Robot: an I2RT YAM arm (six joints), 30 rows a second.
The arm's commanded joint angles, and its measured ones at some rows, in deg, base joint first. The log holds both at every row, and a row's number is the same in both.
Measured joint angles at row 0:
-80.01, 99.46, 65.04, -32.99, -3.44, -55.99
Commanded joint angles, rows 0 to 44:
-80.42, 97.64, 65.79, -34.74, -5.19, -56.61
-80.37, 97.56, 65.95, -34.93, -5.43, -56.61
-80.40, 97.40, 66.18, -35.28, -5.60, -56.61
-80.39, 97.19, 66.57, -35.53, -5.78, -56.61
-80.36, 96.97, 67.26, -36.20, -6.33, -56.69
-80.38, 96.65, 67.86, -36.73, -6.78, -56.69
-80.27, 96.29, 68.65, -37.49, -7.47, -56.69
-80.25, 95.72, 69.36, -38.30, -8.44, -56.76
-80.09, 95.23, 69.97, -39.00, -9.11, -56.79
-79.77, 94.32, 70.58, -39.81, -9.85, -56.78
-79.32, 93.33, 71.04, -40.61, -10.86, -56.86
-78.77, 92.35, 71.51, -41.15, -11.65, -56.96
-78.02, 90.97, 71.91, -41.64, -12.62, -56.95
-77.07, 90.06, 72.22, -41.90, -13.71, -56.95
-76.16, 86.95, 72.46, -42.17, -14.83, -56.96
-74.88, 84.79, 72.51, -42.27, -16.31, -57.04
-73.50, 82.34, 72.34, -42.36, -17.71, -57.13
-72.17, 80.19, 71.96, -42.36, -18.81, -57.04
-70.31, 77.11, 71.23, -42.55, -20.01, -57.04
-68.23, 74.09, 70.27, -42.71, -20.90, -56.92
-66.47, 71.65, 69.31, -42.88, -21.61, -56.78
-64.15, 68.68, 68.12, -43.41, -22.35, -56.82
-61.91, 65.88, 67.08, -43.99, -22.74, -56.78
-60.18, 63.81, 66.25, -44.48, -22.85, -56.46
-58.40, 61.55, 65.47, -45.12, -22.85, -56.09
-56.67, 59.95, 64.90, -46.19, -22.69, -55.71
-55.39, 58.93, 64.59, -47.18, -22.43, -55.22
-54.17, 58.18, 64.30, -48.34, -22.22, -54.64
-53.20, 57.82, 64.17, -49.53, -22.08, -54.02
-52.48, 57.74, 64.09, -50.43, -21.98, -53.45
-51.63, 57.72, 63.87, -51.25, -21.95, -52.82
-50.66, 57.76, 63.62, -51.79, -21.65, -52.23
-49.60, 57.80, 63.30, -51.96, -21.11, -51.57
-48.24, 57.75, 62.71, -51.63, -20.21, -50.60
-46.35, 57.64, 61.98, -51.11, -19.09, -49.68
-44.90, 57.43, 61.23, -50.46, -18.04, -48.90
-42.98, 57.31, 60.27, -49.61, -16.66, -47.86
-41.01, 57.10, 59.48, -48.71, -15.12, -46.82
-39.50, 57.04, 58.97, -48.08, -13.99, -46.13
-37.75, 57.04, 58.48, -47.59, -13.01, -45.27
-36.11, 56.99, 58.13, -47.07, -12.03, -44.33
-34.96, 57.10, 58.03, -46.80, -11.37, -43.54
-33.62, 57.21, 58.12, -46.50, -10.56, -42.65
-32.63, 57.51, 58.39, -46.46, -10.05, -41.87
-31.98, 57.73, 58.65, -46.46, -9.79, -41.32
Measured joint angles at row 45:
-33.98, 57.60, 58.48, -47.81, -13.02, -45.65
